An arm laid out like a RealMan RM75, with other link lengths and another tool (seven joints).
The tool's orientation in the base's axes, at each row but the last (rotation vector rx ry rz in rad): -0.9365, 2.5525, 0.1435; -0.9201, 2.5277, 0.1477; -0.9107, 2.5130, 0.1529; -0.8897, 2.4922, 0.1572; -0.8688, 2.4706, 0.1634; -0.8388, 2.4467, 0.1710; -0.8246, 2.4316, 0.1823; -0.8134, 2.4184, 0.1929; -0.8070, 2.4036, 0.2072; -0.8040, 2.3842, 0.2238; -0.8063, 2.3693, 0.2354
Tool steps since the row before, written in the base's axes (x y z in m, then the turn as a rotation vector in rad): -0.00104, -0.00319, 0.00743, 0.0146, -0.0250, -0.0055; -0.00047, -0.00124, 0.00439, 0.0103, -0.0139, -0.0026; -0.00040, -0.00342, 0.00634, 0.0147, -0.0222, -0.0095; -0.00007, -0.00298, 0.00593, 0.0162, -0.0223, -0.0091; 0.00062, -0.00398, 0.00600, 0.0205, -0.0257, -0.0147; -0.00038, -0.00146, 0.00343, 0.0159, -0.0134, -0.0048; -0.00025, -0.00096, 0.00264, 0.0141, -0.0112, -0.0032; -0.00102, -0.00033, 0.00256, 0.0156, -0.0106, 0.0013; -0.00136, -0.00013, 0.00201, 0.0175, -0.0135, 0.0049; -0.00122, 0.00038, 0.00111, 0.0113, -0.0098, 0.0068; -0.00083, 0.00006, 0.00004, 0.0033, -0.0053, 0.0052
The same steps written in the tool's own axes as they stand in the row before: -0.00048, -0.00212, -0.00786, 0.0071, -0.0283, 0.0042; -0.00089, -0.00088, -0.00441, 0.0023, -0.0171, 0.0027; -0.00065, -0.00272, -0.00665, 0.0073, -0.0260, 0.0084; -0.00112, -0.00260, -0.00600, 0.0061, -0.0270, 0.0087; -0.00124, -0.00384, -0.00599, 0.0080, -0.0320, 0.0144; -0.00080, -0.00112, -0.00348, -0.0008, -0.0200, 0.0075; -0.00079, -0.00075, -0.00260, -0.0016, -0.0172, 0.0059; -0.00061, 0.00023, -0.00270, -0.0055, -0.0178, 0.0031; -0.00022, 0.00063, -0.00234, -0.0073, -0.0214, 0.0002; -0.00008, 0.00100, -0.00137, -0.0064, -0.0148, -0.0032; 0.00046, 0.00055, -0.00043, -0.0026, -0.0064, -0.0043
